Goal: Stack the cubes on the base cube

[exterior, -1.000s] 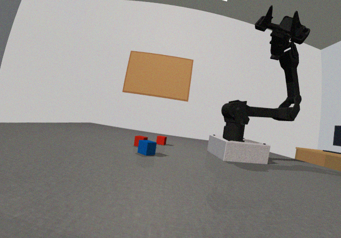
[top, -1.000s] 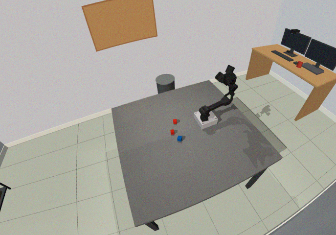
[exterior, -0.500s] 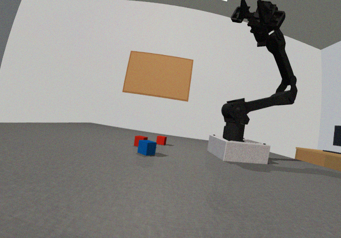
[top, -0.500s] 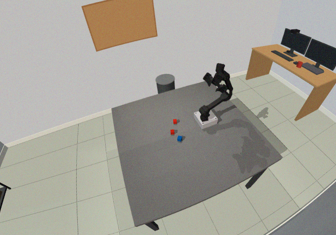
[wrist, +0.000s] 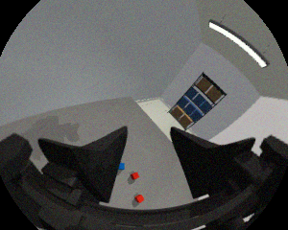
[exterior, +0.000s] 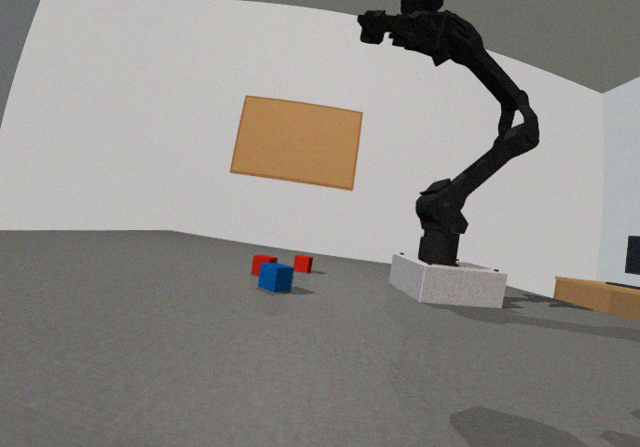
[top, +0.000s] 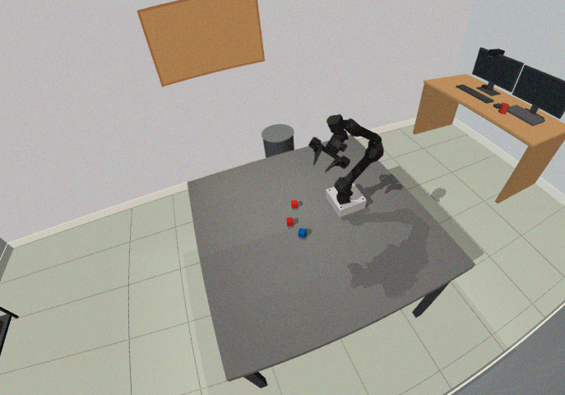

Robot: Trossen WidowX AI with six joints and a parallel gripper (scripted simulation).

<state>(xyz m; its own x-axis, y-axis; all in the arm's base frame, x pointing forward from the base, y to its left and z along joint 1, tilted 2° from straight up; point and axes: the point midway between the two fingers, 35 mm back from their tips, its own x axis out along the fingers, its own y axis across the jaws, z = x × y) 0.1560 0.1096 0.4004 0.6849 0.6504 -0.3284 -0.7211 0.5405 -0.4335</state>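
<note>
Now: gripper tip 90 mm short of the blue cube, 10 mm to the left of it and 430 mm above it. Round my gripper tip: red cube (90 mm ahead, 230 mm to the right, 430 mm below).
</note>
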